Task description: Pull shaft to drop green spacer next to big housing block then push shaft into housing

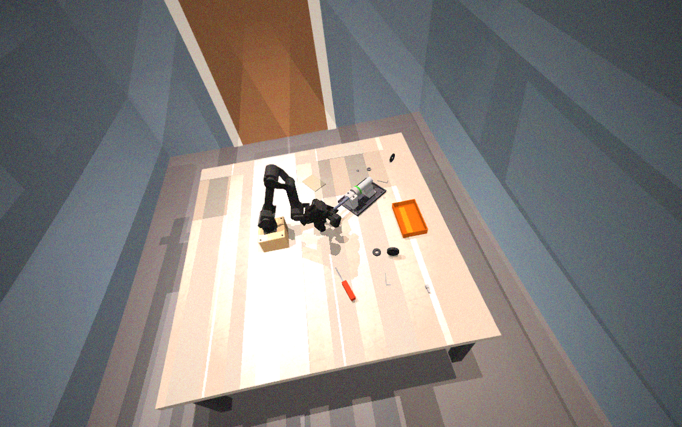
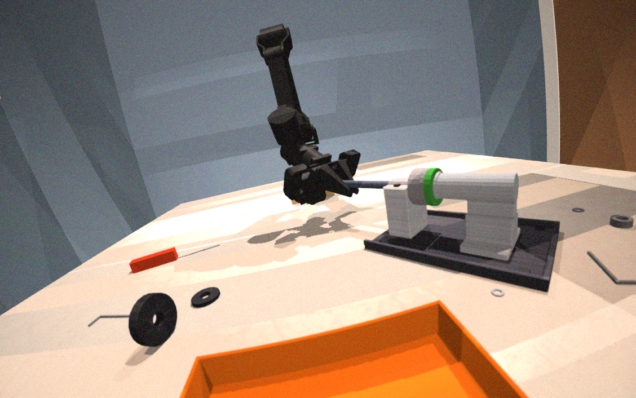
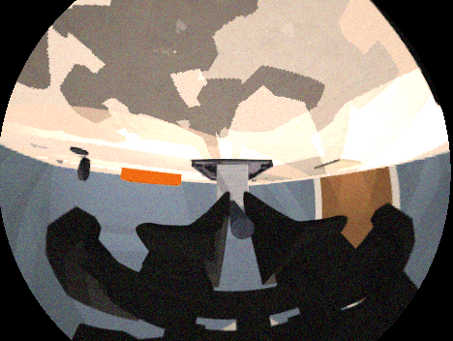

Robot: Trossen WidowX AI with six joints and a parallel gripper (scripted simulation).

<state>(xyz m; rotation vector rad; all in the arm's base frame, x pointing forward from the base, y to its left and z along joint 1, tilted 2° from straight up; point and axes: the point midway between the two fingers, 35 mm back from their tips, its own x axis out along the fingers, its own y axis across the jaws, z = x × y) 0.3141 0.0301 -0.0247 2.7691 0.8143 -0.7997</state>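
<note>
My gripper tip is 5 cm short of the shaft, 3 cm to the right of it and 2 cm below it. Round my gripper tip: grey spacer: 12 cm ahead, 8 cm to the left, 2 cm above; green spacer: 13 cm ahead, 8 cm to the left, 2 cm above; black wheel: 29 cm to the right, 20 cm ahead, 3 cm below.
</note>
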